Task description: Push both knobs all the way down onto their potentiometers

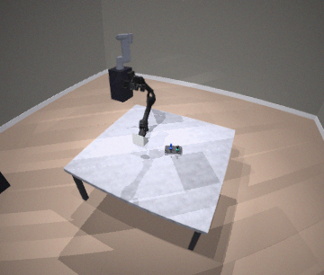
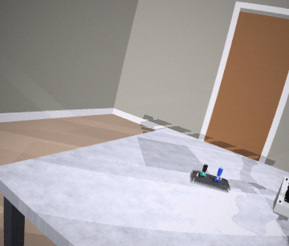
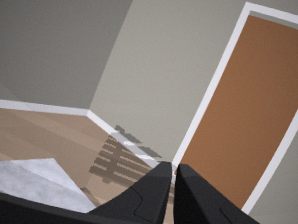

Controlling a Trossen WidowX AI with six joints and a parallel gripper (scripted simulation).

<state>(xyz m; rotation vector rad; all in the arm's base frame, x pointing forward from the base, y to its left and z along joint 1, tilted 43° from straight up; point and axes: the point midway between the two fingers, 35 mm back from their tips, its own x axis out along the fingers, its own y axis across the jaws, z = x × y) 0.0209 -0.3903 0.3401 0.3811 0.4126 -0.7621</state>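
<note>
The blue knob lies 530 mm below my gripper tip, 290 mm ahead of it and 110 mm to the left of it. Round my gripper tip: black knob (530 mm below, 350 mm ahead, 130 mm to the left).
</note>
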